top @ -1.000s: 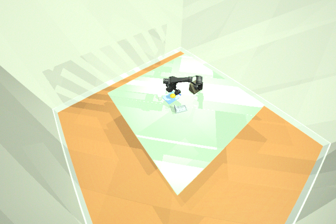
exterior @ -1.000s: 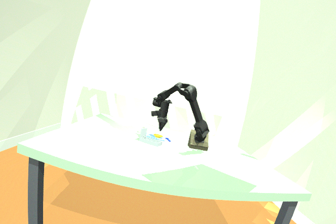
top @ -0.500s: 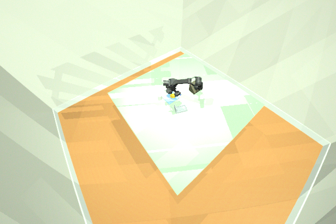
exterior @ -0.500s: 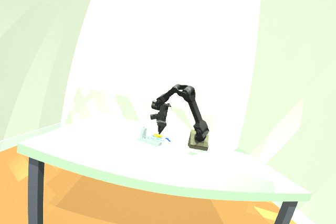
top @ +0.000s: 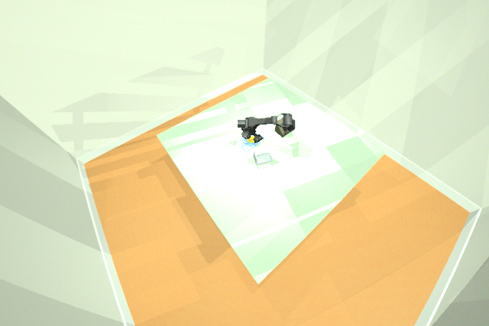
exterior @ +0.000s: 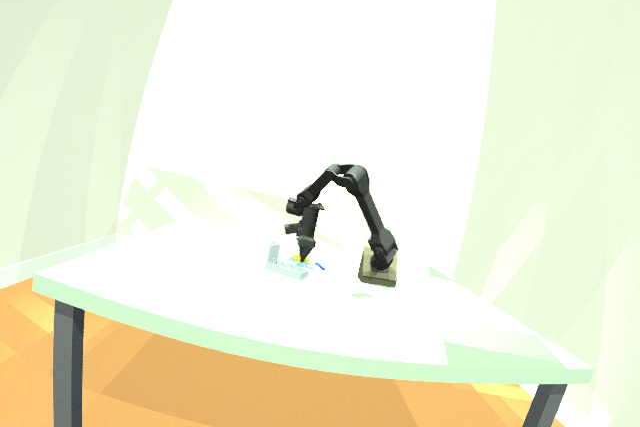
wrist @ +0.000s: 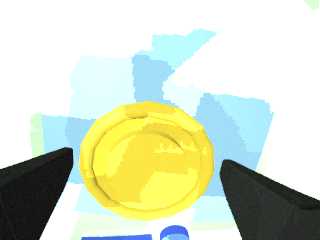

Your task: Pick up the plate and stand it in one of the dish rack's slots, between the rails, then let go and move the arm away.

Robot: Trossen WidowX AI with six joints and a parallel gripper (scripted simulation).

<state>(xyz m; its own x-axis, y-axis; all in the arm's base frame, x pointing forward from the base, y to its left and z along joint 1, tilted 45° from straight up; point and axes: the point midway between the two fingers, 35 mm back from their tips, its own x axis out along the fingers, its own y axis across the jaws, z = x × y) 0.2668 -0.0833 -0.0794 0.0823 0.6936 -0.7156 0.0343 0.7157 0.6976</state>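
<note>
Now: the yellow plate right at my gripper tip. Round my gripper tip: small white cup 120 mm ahead, 90 mm to the right, 10 mm above; then light blue mat 30 mm ahead, 10 mm to the right, 10 mm below; then blue spoon 80 mm behind, 10 mm below.
</note>
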